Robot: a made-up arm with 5 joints.
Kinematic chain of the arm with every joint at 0, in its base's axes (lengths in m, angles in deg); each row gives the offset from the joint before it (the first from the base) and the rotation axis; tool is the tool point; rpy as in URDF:
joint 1: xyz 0.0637 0 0.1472 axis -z
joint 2: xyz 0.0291 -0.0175 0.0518 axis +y
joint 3: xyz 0.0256 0 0.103 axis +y
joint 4: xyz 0.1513 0 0.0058 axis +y
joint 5: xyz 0.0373 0.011 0 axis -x
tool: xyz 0 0 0 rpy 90 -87.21 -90
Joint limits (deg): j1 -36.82..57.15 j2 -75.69..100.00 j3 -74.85..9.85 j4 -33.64..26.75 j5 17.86..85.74
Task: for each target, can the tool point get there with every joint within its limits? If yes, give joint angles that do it. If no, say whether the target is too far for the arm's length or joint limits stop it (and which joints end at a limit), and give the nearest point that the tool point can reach.
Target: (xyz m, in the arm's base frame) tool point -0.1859 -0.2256 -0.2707
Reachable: no: too far | nearest point 0.1096 -0.0831 -0.0302 | short by 0.407 m
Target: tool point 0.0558 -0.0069 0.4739
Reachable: yes | joints -2.59 -48.37 -32.00 -4.88 42.13
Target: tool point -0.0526 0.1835 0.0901
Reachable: no: joint limits stop it (at a limit: joint 1, joint 2, joint 3, joint 4) | nearest point -0.0699 0.1949 0.3159 | short by 0.227 m
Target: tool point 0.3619 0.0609 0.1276
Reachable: yes | joints -12.77 70.77 -45.60 11.05 51.14
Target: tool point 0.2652 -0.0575 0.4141
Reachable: yes | joints 14.15 4.96 -35.90 -28.09 46.72
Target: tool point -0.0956 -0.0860 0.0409
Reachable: no: joint limits stop it (at a limit: joint 1, joint 2, joint 3, joint 4) | nearest point 0.0870 -0.0481 -0.0140 | short by 0.194 m
